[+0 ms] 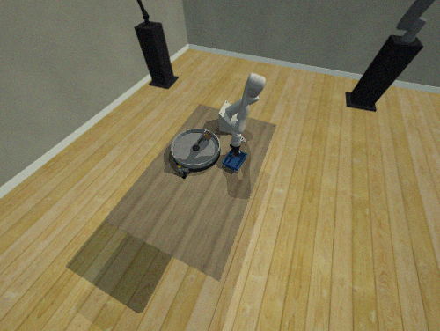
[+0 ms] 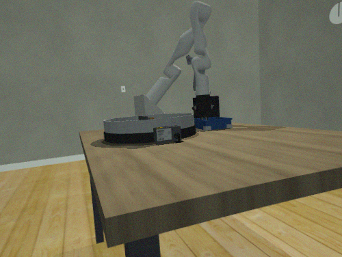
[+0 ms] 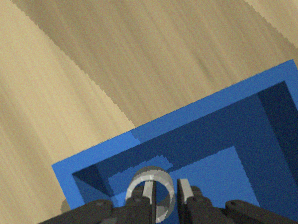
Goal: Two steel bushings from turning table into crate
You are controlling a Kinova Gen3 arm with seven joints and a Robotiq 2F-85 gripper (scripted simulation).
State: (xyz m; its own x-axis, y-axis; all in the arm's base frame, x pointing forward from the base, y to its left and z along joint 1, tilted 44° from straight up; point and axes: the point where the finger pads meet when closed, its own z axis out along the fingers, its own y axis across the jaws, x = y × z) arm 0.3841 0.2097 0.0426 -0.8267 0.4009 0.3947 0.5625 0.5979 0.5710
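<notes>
The blue crate is 50 mm ahead of my hand, 10 mm to the left of it and 10 mm below it. Also, from my hand: grey turning table 340 mm to the right, 80 mm ahead, 10 mm above.
</notes>
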